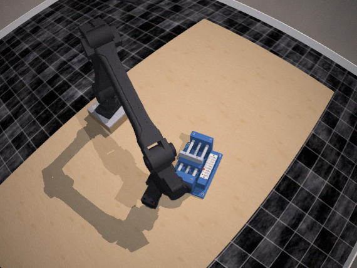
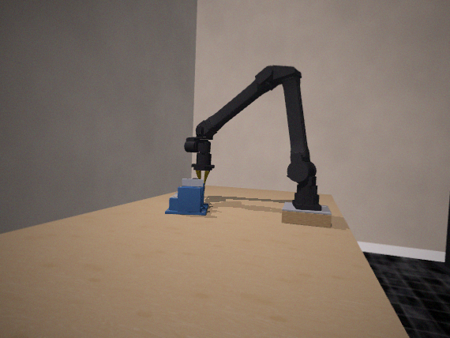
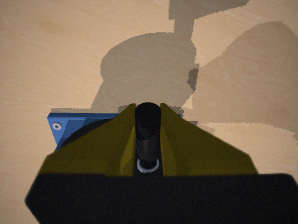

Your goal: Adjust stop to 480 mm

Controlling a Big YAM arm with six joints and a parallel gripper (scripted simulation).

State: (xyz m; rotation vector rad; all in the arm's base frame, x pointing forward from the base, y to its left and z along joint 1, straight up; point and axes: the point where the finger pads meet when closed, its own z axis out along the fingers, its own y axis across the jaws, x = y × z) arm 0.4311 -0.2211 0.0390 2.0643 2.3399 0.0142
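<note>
Right now my hand is 150 mm to the right of the sliding stop block and 20 mm short of it. From my hand the other things lie so: black handwheel handle (10 mm to the left); then black handwheel (30 mm to the left).
</note>
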